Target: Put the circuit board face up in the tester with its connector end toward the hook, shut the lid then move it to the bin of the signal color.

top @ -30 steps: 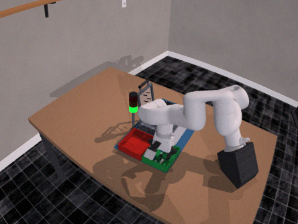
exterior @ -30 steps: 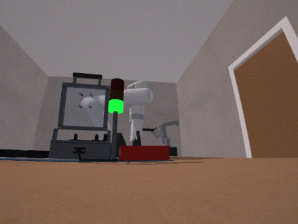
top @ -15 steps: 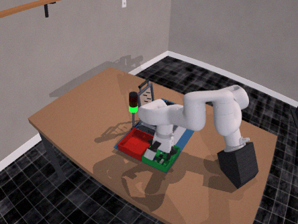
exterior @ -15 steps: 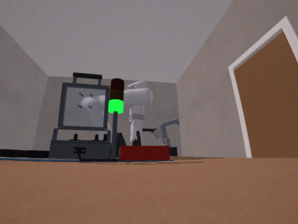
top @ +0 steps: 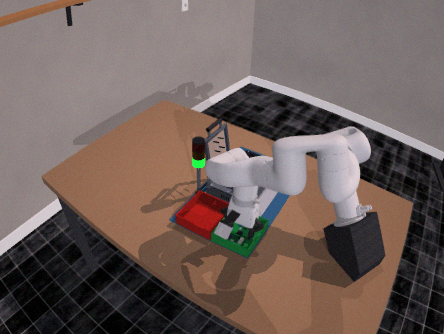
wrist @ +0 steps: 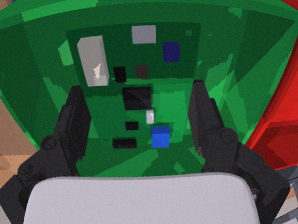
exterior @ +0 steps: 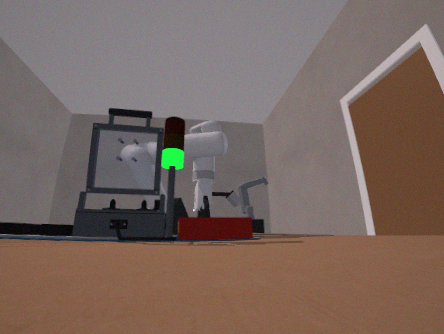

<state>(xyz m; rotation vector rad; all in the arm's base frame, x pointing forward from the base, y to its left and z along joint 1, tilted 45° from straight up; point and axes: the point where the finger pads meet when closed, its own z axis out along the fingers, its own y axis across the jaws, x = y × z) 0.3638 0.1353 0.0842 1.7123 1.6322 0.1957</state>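
Now: the green bin 10 mm below my hand. From my hand the other things lie so: red bin (150 mm ahead, 30 mm to the right, 10 mm below); then green circuit board (10 mm below); then black latch block (10 mm ahead, 150 mm to the right, 60 mm above).
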